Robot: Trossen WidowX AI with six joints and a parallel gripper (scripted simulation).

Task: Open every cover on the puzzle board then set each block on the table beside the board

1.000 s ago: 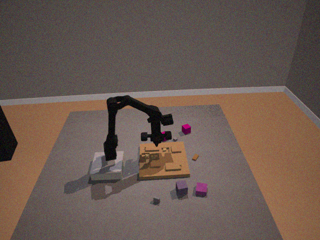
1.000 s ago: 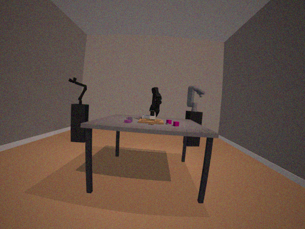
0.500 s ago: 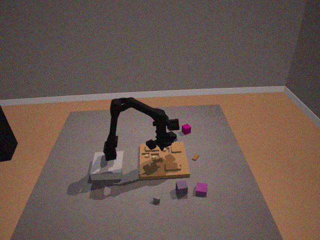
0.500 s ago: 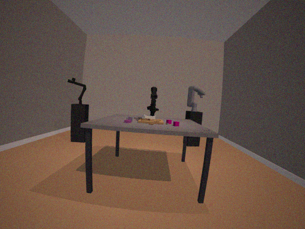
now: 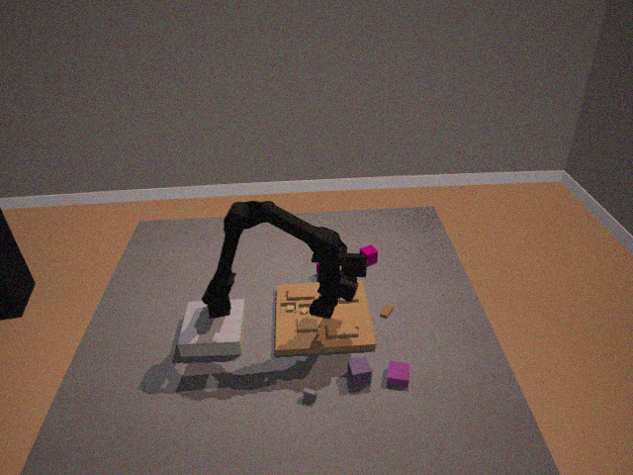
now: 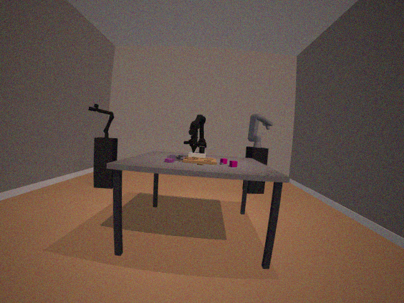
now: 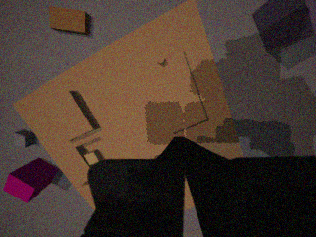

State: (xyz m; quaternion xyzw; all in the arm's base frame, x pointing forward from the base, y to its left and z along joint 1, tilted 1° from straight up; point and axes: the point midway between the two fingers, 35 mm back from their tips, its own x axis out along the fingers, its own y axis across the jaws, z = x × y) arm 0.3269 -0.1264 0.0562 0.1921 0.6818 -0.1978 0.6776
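My gripper tip is now 80 mm to the right of the tan puzzle board, 60 mm above it and 10 mm past it. The rest, counted from my gripper tip: small tan piece: 200 mm ahead, 80 mm below, 40 mm to the left; then small grey piece: 220 mm to the right, 110 mm behind, 70 mm below; then purple block: 190 mm to the right, 50 mm below, 30 mm ahead.
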